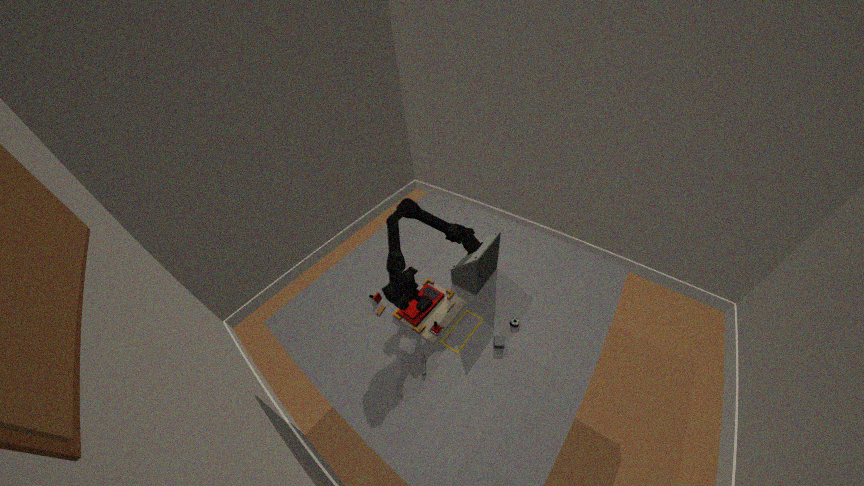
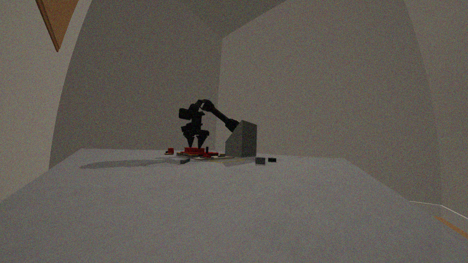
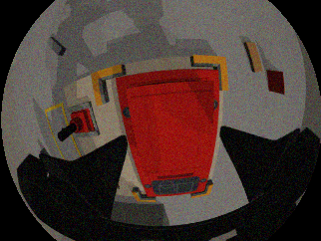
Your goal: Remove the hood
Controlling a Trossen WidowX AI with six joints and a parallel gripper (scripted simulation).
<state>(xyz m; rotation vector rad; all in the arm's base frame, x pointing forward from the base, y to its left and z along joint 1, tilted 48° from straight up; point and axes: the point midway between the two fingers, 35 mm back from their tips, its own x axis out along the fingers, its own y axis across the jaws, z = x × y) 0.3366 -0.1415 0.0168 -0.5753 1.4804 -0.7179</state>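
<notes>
My gripper tip is 10 mm above the hood. Also, from my gripper tip: dark wheel (170 mm behind, 390 mm to the left, 40 mm below).
</notes>
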